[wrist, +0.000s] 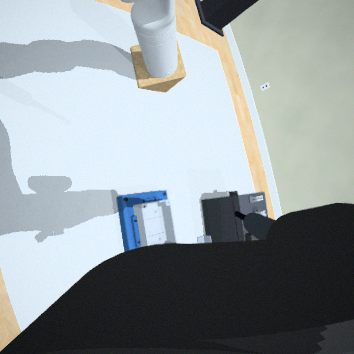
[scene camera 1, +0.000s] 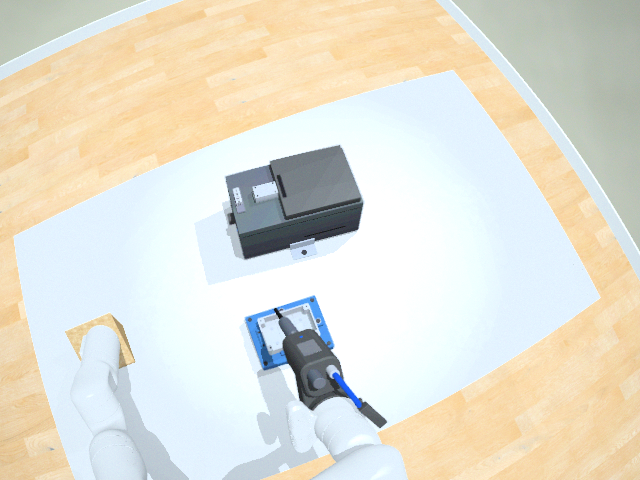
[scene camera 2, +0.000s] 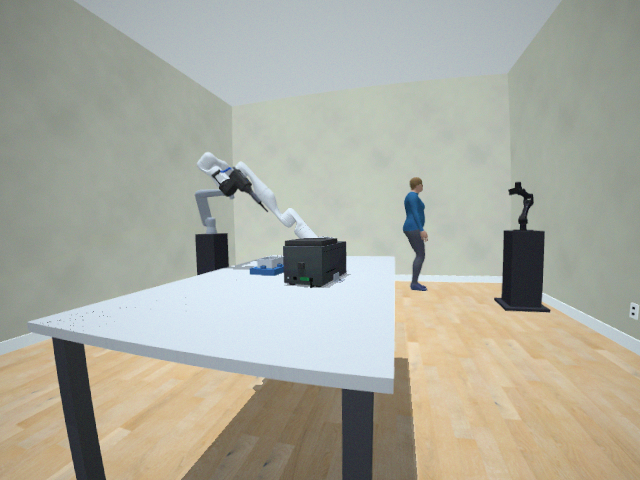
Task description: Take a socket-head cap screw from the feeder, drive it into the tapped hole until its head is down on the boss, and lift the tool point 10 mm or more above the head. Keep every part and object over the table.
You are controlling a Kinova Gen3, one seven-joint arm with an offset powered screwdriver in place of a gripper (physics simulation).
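Observation:
My gripper, a dark powered screwdriver (scene camera 1: 277, 311) (scene camera 2: 266, 209) (wrist: 237, 215), is tilted, its tip high above the table in scene camera 2. Whether a screw sits on the tip is too small to tell. The feeder (scene camera 1: 320, 180) (scene camera 2: 302, 263) (wrist: 217, 220) is a dark box with a raised lid and a small light block (scene camera 1: 264, 191) on top. A light grey housing (scene camera 1: 268, 335) (scene camera 2: 268, 262) (wrist: 152, 222) with corner bosses sits on a blue fixture (scene camera 1: 272, 360) (scene camera 2: 262, 271) (wrist: 125, 220). The screwdriver partly covers the housing in scene camera 1. The tapped hole cannot be made out.
The arm's base stands on a wooden block (scene camera 1: 125, 346) (wrist: 152, 82) on the white table (scene camera 1: 439, 155) (scene camera 2: 248, 320) (wrist: 80, 145). A small bracket (scene camera 1: 303, 250) stands at the feeder's side. A person (scene camera 2: 414, 217) and a black pedestal (scene camera 2: 523, 268) stand beyond the table.

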